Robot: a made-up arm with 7 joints. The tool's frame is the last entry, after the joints.
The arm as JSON. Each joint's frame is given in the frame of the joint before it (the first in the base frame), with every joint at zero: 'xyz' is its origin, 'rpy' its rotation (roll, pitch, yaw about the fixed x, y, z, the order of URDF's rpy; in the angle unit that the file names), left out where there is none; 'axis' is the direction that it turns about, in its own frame. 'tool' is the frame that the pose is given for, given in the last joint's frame.
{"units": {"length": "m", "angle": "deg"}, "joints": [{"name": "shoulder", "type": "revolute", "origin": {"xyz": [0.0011, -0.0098, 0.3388]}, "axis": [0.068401, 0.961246, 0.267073]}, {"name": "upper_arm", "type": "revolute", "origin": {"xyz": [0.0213, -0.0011, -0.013]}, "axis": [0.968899, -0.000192, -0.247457]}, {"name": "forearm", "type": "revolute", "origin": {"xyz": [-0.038, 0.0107, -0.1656]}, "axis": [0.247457, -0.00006, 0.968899]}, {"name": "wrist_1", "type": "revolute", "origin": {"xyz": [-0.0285, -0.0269, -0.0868]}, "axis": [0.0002, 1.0, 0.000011]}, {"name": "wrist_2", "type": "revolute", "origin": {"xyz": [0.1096, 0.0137, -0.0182]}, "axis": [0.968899, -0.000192, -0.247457]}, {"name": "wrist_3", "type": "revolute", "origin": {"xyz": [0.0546, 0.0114, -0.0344]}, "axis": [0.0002, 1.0, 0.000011]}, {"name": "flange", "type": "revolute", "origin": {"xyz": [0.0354, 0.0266, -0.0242]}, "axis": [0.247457, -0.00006, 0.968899]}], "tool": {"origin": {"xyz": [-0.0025, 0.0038, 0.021], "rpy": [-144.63, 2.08, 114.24]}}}
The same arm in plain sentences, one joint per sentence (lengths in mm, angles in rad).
The arm has seven revolute joints in a row. What follows holds with every joint at zero, and every direction is one of the base frame's. The first joint is mounted 1.1 mm along +x and 9.8 mm along -y and 338.8 mm along +z from the base frame's origin and turns about the direction (0.068403, 0.961235, 0.26711). The second joint is mounted 21.3 mm along +x and 1.1 mm along -y and 13.0 mm along -z from the first joint and turns about the direction (0.968889, -0.0002, -0.247497). The third joint is mounted 38.0 mm along -x and 10.7 mm along +y and 165.6 mm along -z from the second joint and turns about the direction (0.247497, -0.0001, 0.968889). The fourth joint is mounted 28.5 mm along -x and 26.9 mm along -y and 86.8 mm along -z from the third joint and turns about the direction (0.0002, 1, 0). The fifth joint is mounted 109.6 mm along +x and 13.7 mm along +y and 18.2 mm along -z from the fourth joint and turns about the direction (0.968889, -0.0002, -0.247497). The sixth joint is mounted 54.6 mm along +x and 11.4 mm along +y and 34.4 mm along -z from the fifth joint and turns about the direction (0.0002, 1, 0). The seventh joint is mounted 35.4 mm along +x and 26.6 mm along +y and 24.2 mm along -z from the sixth joint and turns about the direction (0.247497, -0.0001, 0.968889). The tool frame, which is the frame that the pose is given for, is mounted 2.5 mm along -x and 3.8 mm along +y and 21.0 mm along +z from the seventh joint; its axes are the base frame's turned by roll -2.5243, pitch 0.0363 and yaw 1.9939 rad (as in URDF: about the fixed x, then y, then z).
